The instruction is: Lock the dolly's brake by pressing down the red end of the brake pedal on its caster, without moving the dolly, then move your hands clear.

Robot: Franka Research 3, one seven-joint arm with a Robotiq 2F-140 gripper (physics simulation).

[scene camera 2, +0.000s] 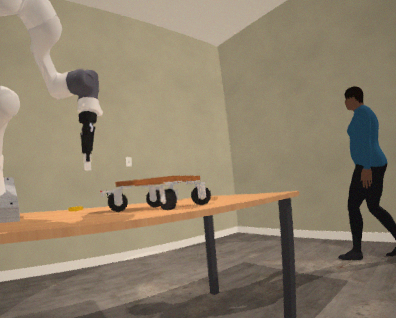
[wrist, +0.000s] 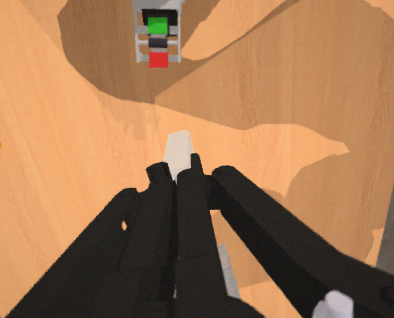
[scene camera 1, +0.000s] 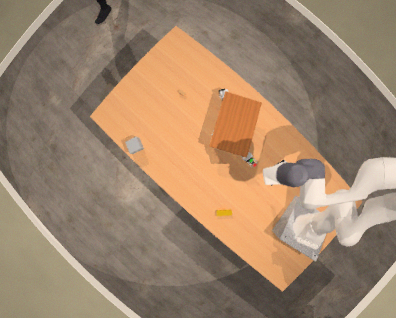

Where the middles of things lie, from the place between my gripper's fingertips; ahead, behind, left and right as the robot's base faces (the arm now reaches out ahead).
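Dolly (scene camera 1: pixel 238 115): my hand 250 mm short of it, 100 mm to the left of it, 110 mm above it.
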